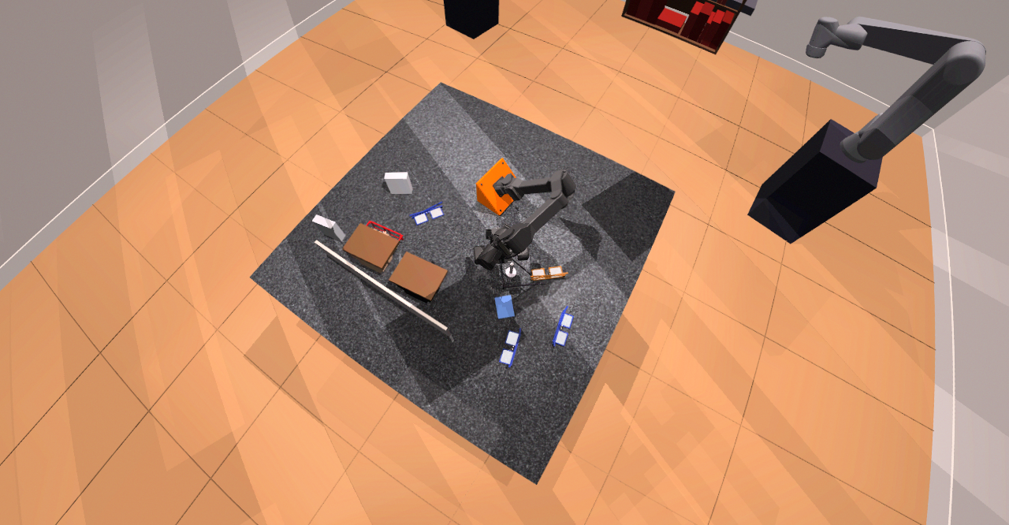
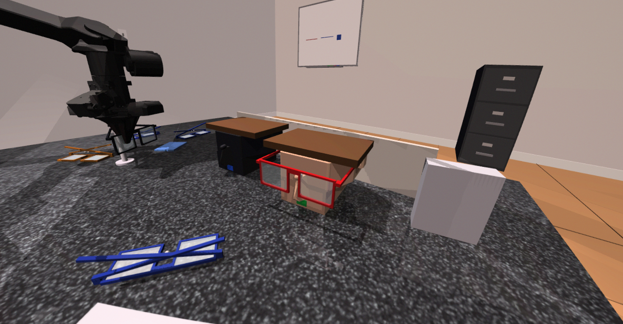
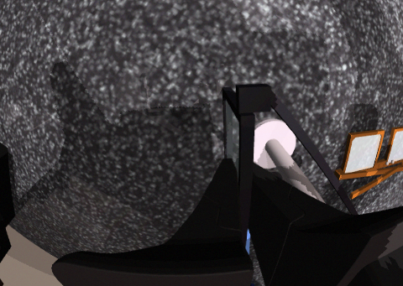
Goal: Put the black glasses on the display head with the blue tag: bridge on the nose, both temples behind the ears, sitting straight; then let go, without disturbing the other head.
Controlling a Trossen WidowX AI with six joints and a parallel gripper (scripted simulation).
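Now: the grey stand 1 cm behind my gripper tip, 4 cm to the left of it and 4 cm below it. Round my gripper tip: blue card 11 cm ahead, 11 cm to the left, 6 cm below; then low wall 35 cm ahead, 27 cm to the right, 1 cm below; then display head 24 cm ahead, 40 cm to the right.
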